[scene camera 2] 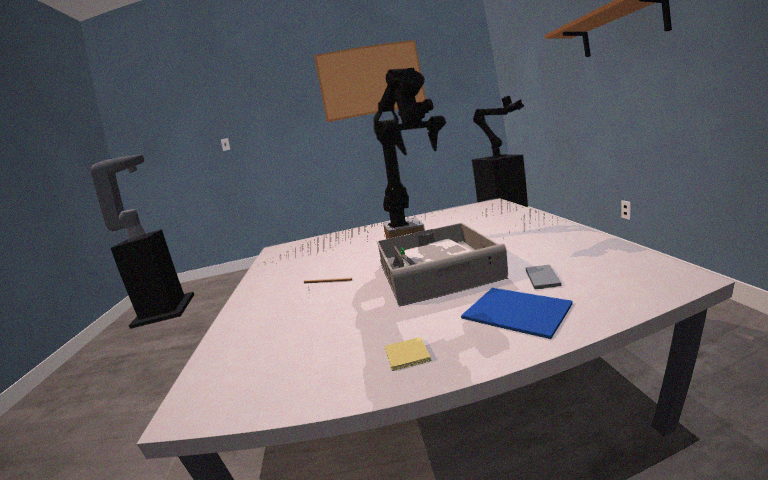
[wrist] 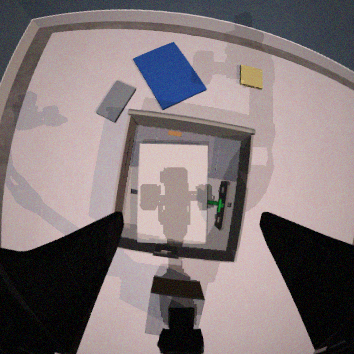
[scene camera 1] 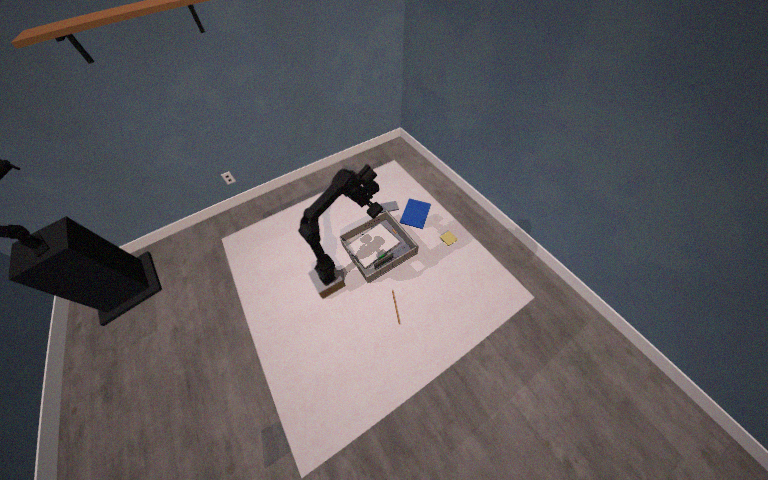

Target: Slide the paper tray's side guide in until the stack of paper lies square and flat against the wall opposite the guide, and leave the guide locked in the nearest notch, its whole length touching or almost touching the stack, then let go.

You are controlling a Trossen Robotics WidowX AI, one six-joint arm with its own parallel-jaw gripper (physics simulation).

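Places are measured from the arm's base along level axes (x ahead, y left, z up), in metres.
Pixels of known places: gripper, fingertip midpoint: (scene camera 2: 420,152) (wrist: 192,219); arm's base, origin of the base link: (scene camera 2: 398,224) (wrist: 180,317) (scene camera 1: 327,278).
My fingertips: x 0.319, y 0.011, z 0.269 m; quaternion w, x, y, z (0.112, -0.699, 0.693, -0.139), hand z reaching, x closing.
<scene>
For each thing: its top centre in the pictures, then the offset to it from my fingertips.
- grey tray, middle of its top: (wrist: 183,186) (scene camera 2: 433,240) (scene camera 1: 377,239) 0.017 m ahead, 0.011 m right, 0.257 m down
- white paper stack, middle of its top: (wrist: 172,193) (scene camera 2: 440,254) (scene camera 1: 373,244) 0.002 m back, 0.013 m left, 0.312 m down
- dark side guide, middle of its top: (wrist: 222,205) (scene camera 2: 400,249) (scene camera 1: 382,256) 0.027 m back, 0.102 m right, 0.271 m down
- green lever, middle of its top: (wrist: 217,205) 0.026 m back, 0.092 m right, 0.271 m down
- blue folder, middle of its top: (scene camera 2: 517,308) (wrist: 168,71) (scene camera 1: 415,212) 0.363 m ahead, 0.031 m left, 0.344 m down
- grey slab, middle of its top: (scene camera 2: 542,274) (wrist: 114,99) (scene camera 1: 388,206) 0.267 m ahead, 0.186 m left, 0.342 m down
- yellow pad, middle of its top: (scene camera 2: 406,350) (wrist: 251,75) (scene camera 1: 448,237) 0.372 m ahead, 0.237 m right, 0.341 m down
- pencil, middle of its top: (scene camera 2: 327,279) (scene camera 1: 395,306) 0.140 m back, 0.331 m right, 0.345 m down
The grey tray (scene camera 1: 394,268) (scene camera 2: 447,278) (wrist: 190,121) stands on the table. The white paper stack (scene camera 1: 386,232) (scene camera 2: 453,244) (wrist: 172,156) lies inside, with a narrow strip of tray floor between it and the left wall in the wrist view. The dark side guide (scene camera 1: 384,259) (scene camera 2: 398,255) (wrist: 223,192), with a green lever (wrist: 219,204), stands on the stack's right side in the wrist view, with a gap between its bar and the stack. My gripper (scene camera 2: 420,151) (wrist: 192,219) is open and empty, high above the tray. Shadows cover part of the stack.
A blue folder (scene camera 1: 415,213) (scene camera 2: 518,312) (wrist: 169,75), a grey slab (scene camera 1: 389,206) (scene camera 2: 543,276) (wrist: 116,101) and a yellow pad (scene camera 1: 448,237) (scene camera 2: 407,353) (wrist: 251,77) lie beyond the tray in the wrist view. A pencil (scene camera 1: 396,307) (scene camera 2: 327,280) lies beside the tray.
</scene>
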